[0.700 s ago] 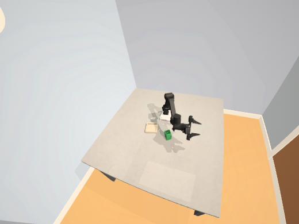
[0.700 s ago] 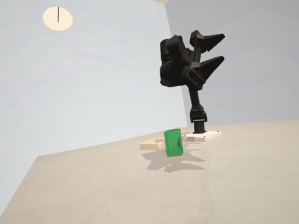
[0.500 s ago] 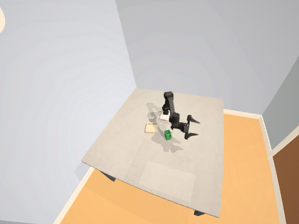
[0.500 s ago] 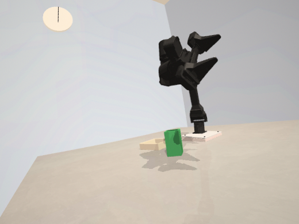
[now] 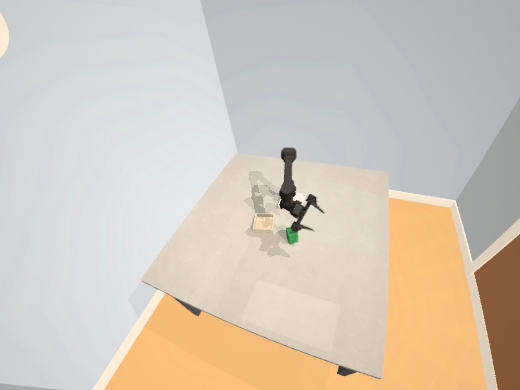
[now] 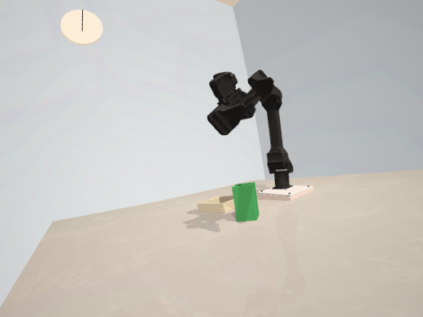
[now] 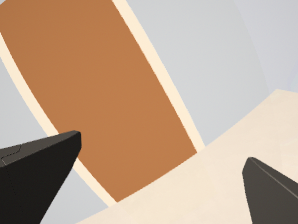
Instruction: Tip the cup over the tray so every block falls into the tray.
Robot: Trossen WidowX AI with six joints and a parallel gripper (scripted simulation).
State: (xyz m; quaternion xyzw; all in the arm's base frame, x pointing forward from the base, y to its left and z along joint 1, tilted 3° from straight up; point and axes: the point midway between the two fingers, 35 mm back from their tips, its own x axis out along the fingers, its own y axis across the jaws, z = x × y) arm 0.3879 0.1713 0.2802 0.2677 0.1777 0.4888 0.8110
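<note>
Now: the green square cup 8 cm behind my gripper tip, 14 cm to the right of it and 27 cm below it.
</note>
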